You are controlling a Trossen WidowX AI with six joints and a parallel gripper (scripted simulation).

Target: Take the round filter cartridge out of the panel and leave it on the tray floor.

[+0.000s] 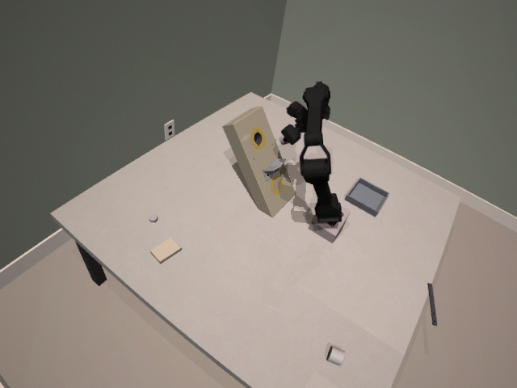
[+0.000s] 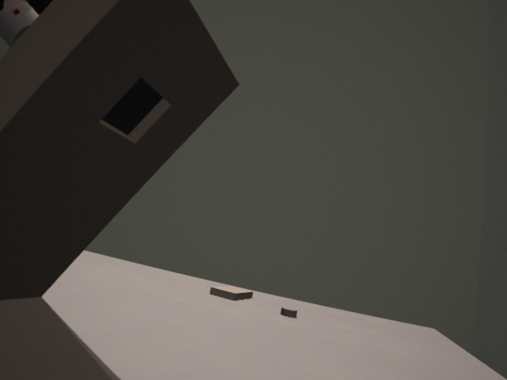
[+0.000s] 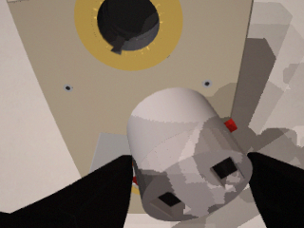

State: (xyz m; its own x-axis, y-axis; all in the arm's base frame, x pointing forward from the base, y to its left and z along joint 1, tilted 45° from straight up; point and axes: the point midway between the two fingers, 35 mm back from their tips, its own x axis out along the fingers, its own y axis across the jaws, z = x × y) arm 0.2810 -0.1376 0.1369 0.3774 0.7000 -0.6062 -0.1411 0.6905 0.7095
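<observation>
The grey tray is 29 cm to the right of my gripper tip, 29 cm behind it and 28 cm below it. Round my gripper tip: tan service panel (13 cm below, 6 cm ahead, 5 cm to the left); white round cartridge (right at my gripper tip); grey bracket (14 cm below, 4 cm to the left, 1 cm ahead).
</observation>
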